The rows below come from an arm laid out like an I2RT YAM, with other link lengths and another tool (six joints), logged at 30 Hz.
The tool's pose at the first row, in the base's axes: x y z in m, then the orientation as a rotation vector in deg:
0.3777 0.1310 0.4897 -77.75 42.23 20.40
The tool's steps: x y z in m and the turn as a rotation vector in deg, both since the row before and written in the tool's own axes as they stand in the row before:
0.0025 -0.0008 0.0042 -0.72 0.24 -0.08
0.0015 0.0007 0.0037 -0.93 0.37 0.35
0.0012 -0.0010 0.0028 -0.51 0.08 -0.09
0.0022 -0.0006 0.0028 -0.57 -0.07 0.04
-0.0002 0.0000 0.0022 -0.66 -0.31 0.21
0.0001 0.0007 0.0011 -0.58 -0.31 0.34
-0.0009 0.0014 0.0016 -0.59 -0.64 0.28
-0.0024 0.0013 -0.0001 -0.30 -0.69 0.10
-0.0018 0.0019 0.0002 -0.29 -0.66 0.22
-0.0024 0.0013 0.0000 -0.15 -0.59 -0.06
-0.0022 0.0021 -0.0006 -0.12 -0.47 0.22
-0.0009 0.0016 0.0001 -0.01 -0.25 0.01
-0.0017 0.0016 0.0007 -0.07 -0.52 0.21
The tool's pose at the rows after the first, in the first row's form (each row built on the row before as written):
0.3812 0.1344 0.4888 -78.52 42.31 20.47
0.3828 0.1378 0.4874 -79.38 42.78 20.88
0.3850 0.1401 0.4874 -79.91 42.73 20.97
0.3877 0.1423 0.4864 -80.41 42.65 21.29
0.3881 0.1445 0.4865 -80.87 42.49 21.94
0.3880 0.1457 0.4859 -81.22 42.43 22.66
0.3868 0.1476 0.4854 -81.50 42.05 23.56
0.3842 0.1481 0.4861 -81.54 41.53 24.24
0.3817 0.1488 0.4859 -81.54 41.12 24.98
0.3791 0.1493 0.4866 -81.52 40.58 25.40
0.3760 0.1493 0.4865 -81.42 40.35 25.94
0.3743 0.1497 0.4859 -81.35 40.15 26.12
0.3721 0.1508 0.4859 -81.19 39.88 26.67

